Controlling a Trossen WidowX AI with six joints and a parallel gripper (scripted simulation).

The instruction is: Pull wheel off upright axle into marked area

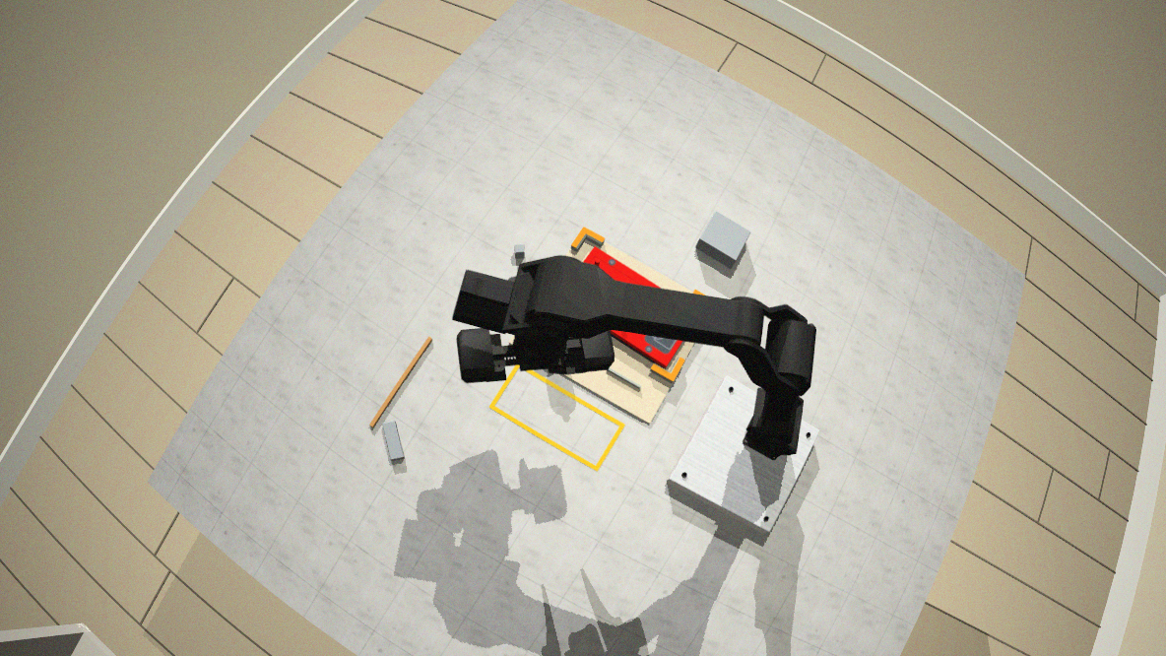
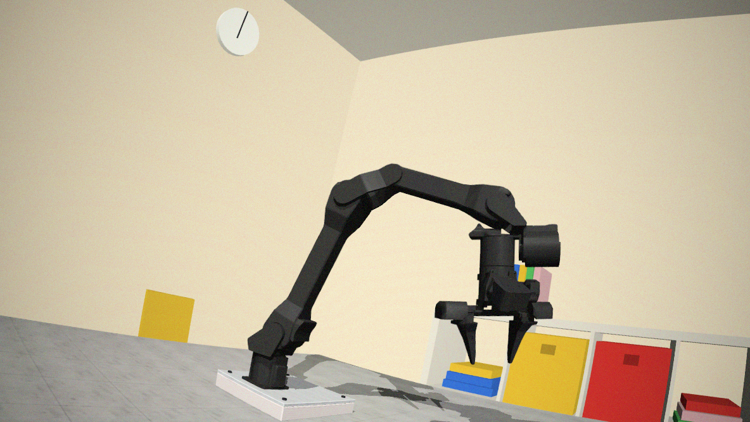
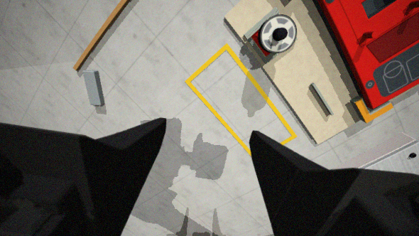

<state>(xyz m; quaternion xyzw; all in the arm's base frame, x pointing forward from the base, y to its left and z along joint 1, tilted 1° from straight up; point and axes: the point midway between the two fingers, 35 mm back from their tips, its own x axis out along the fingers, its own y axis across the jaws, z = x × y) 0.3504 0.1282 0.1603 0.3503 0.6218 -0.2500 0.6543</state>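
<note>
My gripper tip is 10 mm short of the wheel, 90 mm to the left of it and 110 mm above it. Round my gripper tip: dark upright axle (10 mm ahead, 100 mm to the right, 120 mm below); then wooden stick (180 mm ahead, 80 mm to the left, 150 mm below); then grey bar (50 mm behind, 190 mm to the right, 140 mm below).
</note>
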